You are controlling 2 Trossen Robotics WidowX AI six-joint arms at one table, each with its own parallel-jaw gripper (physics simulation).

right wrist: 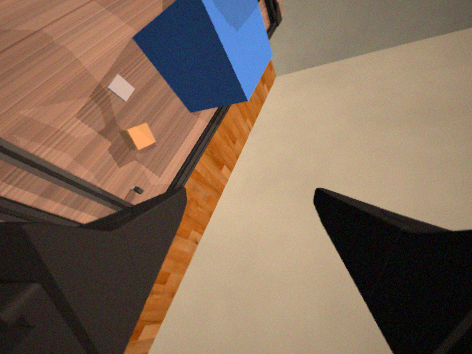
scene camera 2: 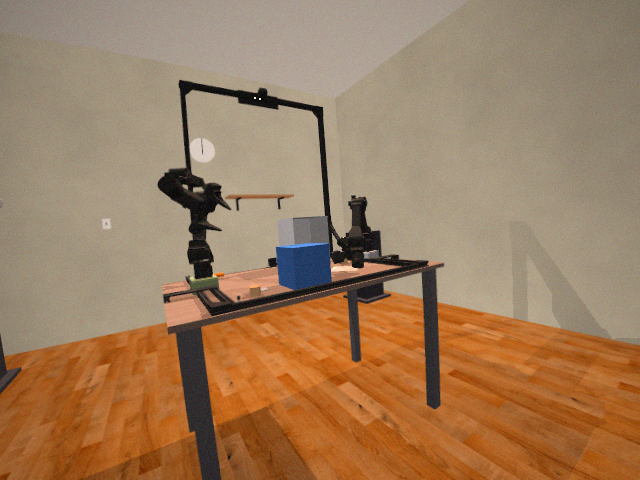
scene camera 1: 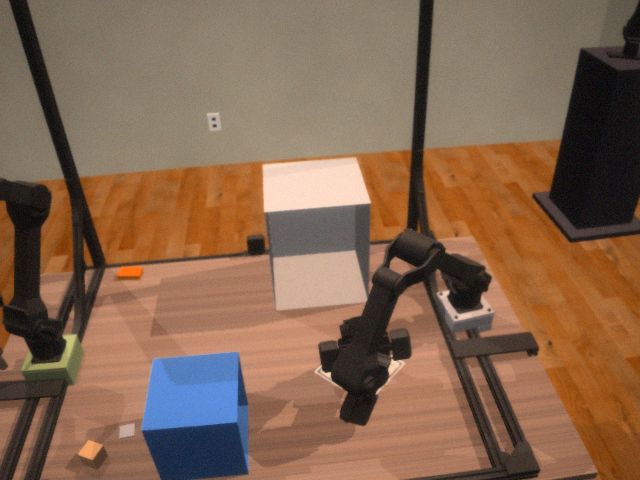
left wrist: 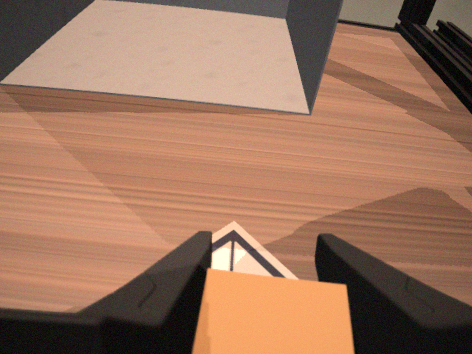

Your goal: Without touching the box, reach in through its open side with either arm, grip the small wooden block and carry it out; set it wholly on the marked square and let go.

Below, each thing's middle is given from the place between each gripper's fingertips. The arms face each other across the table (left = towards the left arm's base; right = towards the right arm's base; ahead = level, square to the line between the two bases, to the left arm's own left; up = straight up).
Labels:
My right gripper is now 14 cm past the marked square (left wrist: 233, 249), 62 cm to the right of it and 28 cm above it.
The marked square is 5 cm ahead of my left hand, 4 cm below it and 1 cm to the right of it.

